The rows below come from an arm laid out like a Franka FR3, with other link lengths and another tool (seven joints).
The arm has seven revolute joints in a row. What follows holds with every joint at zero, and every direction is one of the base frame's.
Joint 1 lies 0.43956 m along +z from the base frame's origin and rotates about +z.
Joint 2 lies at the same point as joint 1 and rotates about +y.
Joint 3 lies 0.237 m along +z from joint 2 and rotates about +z.
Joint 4 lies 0.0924 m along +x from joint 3 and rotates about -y.
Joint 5 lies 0.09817 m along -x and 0.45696 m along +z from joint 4 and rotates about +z.
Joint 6 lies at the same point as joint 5 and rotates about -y.
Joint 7 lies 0.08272 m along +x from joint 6 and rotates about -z.
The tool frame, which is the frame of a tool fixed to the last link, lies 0.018 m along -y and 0.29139 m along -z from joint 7; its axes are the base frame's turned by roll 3.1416, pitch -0.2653 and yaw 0.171 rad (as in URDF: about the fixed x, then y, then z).
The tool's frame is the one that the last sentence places.
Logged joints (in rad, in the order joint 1, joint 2, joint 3, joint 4, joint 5, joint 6, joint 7), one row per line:
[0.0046 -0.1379 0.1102 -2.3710 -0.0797 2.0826 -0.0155]
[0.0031 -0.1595 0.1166 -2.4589 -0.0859 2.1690 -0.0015]
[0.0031 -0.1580 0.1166 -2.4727 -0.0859 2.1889 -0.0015]
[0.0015 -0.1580 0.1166 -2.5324 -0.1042 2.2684 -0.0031]
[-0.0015 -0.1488 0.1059 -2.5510 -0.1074 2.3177 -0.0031]
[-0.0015 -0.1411 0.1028 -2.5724 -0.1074 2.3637 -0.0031]
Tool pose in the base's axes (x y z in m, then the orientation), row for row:
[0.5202 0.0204 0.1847 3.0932 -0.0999 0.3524]
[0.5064 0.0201 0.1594 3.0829 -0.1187 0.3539]
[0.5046 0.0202 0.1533 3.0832 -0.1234 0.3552]
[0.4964 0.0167 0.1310 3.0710 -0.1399 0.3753]
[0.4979 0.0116 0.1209 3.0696 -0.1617 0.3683]
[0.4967 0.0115 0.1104 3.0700 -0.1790 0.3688]
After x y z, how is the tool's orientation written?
As angles about the fixed x, y, z axes (roll, pitch, yaw), in radians.
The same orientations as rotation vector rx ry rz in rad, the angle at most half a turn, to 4 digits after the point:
[3.0596 0.5409 0.1661]
[3.0511 0.5401 0.1972]
[3.0515 0.5420 0.2044]
[3.0369 0.5689 0.2330]
[3.0386 0.5568 0.2664]
[3.0398 0.5569 0.2929]

